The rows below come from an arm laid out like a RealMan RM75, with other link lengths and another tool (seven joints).
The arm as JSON. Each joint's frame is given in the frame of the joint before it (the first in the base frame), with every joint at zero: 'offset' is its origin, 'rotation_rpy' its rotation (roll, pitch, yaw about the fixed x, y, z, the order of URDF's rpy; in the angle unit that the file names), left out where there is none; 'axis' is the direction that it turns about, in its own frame. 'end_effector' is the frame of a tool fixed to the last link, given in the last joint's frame.
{
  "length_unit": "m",
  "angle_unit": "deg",
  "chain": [
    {
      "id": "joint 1",
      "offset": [
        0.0,
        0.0,
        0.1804
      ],
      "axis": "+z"
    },
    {
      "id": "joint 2",
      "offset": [
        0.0,
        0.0,
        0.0
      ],
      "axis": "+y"
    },
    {
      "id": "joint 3",
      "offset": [
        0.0,
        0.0,
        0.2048
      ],
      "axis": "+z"
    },
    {
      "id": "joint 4",
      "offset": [
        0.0,
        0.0,
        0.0
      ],
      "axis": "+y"
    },
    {
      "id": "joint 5",
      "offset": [
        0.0,
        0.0,
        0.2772
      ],
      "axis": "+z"
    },
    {
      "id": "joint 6",
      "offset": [
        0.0,
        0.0,
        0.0
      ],
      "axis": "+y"
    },
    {
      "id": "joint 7",
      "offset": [
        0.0,
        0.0,
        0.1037
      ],
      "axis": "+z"
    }
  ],
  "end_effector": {
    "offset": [
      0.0,
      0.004,
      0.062
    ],
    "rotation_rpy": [
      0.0,
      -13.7,
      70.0
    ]
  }
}
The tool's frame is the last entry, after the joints.
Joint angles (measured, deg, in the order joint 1, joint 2, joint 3, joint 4, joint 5, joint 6, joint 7), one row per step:
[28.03 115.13 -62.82 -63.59 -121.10 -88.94 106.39]
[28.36 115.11 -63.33 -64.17 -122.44 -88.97 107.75]
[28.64 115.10 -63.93 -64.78 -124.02 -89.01 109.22]
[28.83 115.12 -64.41 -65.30 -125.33 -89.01 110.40]
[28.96 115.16 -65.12 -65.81 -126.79 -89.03 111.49]
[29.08 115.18 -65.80 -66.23 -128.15 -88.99 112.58]
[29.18 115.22 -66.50 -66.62 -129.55 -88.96 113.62]
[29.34 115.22 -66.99 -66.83 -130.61 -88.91 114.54]
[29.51 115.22 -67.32 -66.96 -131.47 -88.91 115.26]
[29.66 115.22 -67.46 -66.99 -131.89 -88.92 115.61]
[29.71 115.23 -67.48 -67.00 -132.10 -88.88 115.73]
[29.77 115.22 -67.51 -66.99 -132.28 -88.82 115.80]
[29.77 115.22 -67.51 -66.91 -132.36 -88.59 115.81]
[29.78 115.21 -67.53 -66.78 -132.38 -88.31 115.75]
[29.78 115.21 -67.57 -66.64 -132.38 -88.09 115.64]
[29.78 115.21 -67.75 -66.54 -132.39 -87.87 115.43]
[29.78 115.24 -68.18 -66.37 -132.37 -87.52 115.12]
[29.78 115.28 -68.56 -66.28 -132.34 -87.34 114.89]
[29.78 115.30 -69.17 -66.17 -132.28 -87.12 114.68]
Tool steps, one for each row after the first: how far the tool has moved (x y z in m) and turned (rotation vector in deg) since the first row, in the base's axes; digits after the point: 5 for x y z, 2 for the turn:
[-0.00134 0.00081 -0.00041 -0.31 -1.39 -0.56]
[-0.00194 0.00129 -0.00106 -0.66 -3.03 -1.25]
[-0.00226 0.00169 -0.00153 -0.85 -4.38 -1.83]
[-0.00208 0.00147 -0.00295 -1.22 -5.98 -2.30]
[-0.00167 0.00139 -0.00425 -1.49 -7.48 -2.85]
[-0.00099 0.00113 -0.00572 -1.77 -9.01 -3.37]
[-0.00057 0.00131 -0.00663 -1.91 -10.15 -3.90]
[-0.00026 0.00153 -0.00720 -2.02 -11.04 -4.32]
[-0.00040 0.00181 -0.00747 -2.08 -11.46 -4.49]
[-0.00025 0.00204 -0.00747 -2.04 -11.65 -4.58]
[-0.00011 0.00236 -0.00744 -1.99 -11.83 -4.60]
[0.00045 0.00288 -0.00753 -1.80 -11.90 -4.67]
[0.00099 0.00349 -0.00778 -1.62 -11.94 -4.68]
[0.00153 0.00384 -0.00823 -1.52 -11.96 -4.65]
[0.00176 0.00404 -0.00910 -1.51 -12.09 -4.41]
[0.00180 0.00409 -0.01128 -1.61 -12.29 -4.00]
[0.00150 0.00383 -0.01318 -1.80 -12.45 -3.63]
[0.00098 0.00334 -0.01589 -2.11 -12.69 -3.18]

